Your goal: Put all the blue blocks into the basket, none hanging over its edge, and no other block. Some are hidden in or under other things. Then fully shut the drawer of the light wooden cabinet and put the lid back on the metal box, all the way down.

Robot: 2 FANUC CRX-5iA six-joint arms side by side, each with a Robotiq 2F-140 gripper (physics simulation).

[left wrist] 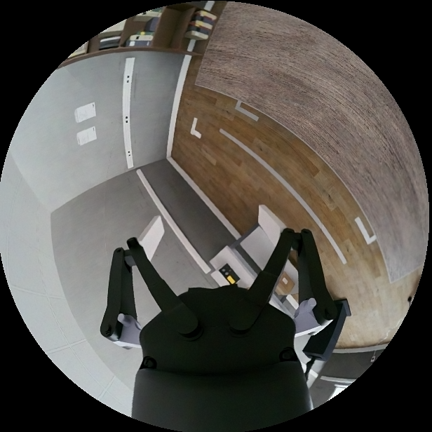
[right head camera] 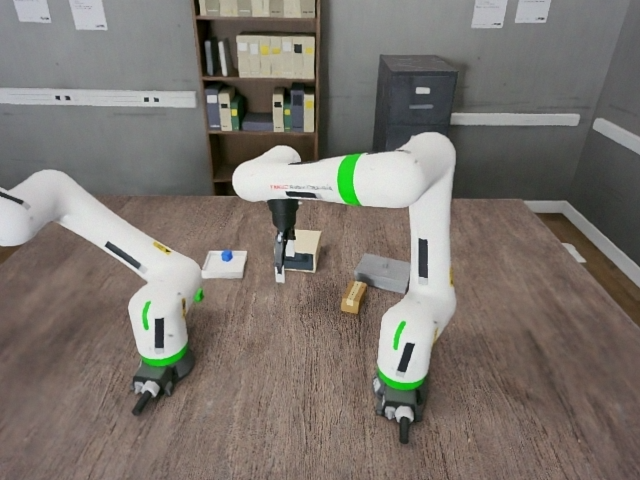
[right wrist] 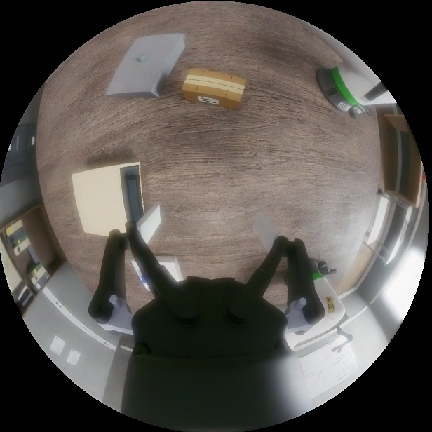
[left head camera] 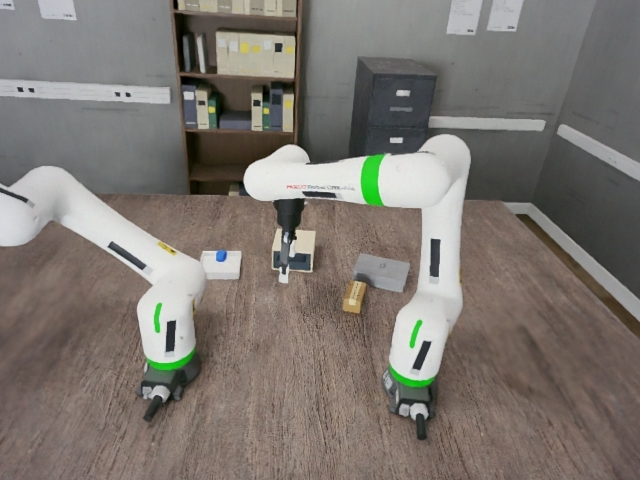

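A blue block (left head camera: 221, 255) (right head camera: 226, 255) shows at the far side of the white basket (left head camera: 222, 274) (right head camera: 222, 274); whether it touches the rim is unclear. In the right wrist view the basket (right wrist: 172, 265) is partly behind a finger. The light wooden cabinet (left head camera: 306, 240) (right head camera: 309, 238) (right wrist: 97, 200) has a dark drawer front (right wrist: 124, 182) that looks flush in its frame. The grey metal box (left head camera: 379, 273) (right head camera: 381, 273) (right wrist: 145, 70) has its knobbed lid on. My right gripper (left head camera: 287, 262) (right head camera: 285, 261) (right wrist: 207, 216) is open and empty, above and before the cabinet. My left gripper (left wrist: 209, 218) is open and empty, away from the table.
A brown cardboard box (left head camera: 354, 297) (right head camera: 354, 297) (right wrist: 214, 89) lies on the table in front of the metal box. A green block (right head camera: 199, 295) shows beside the left arm's lower joint in the right head view. A bookshelf and a dark filing cabinet (left head camera: 395, 103) (right head camera: 418, 100) stand behind the table.
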